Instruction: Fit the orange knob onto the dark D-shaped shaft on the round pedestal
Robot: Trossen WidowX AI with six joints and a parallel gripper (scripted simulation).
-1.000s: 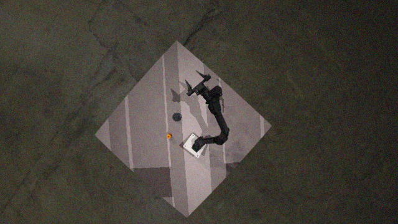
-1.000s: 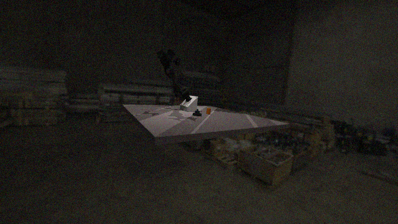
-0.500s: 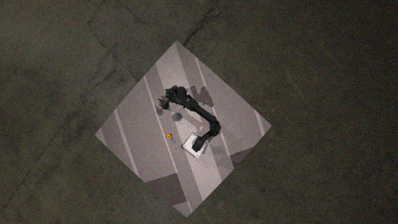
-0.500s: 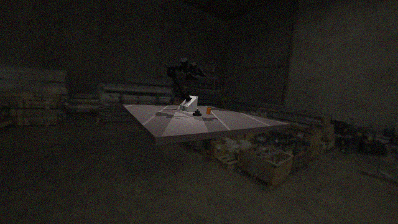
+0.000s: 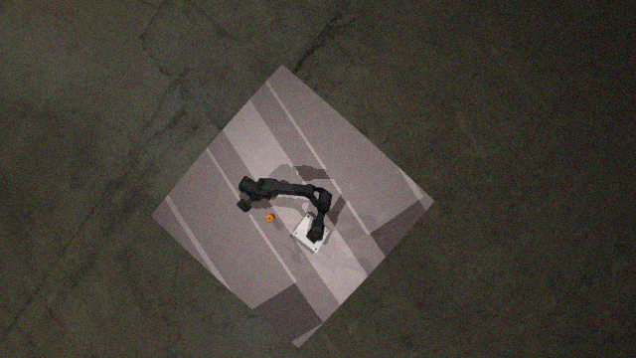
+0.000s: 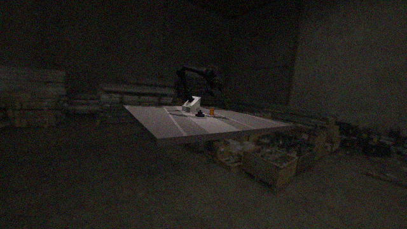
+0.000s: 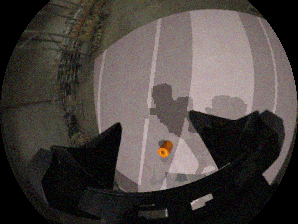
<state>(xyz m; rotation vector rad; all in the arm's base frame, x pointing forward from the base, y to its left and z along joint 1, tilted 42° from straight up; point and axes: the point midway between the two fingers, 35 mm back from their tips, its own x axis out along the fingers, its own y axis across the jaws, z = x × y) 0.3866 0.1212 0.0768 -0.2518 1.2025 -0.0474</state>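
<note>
The orange knob lies 150 mm behind my gripper tip, 50 mm to the left of it and 180 mm below it. Round my gripper tip: dark pedestal 80 mm behind, 130 mm to the right, 180 mm below.
</note>
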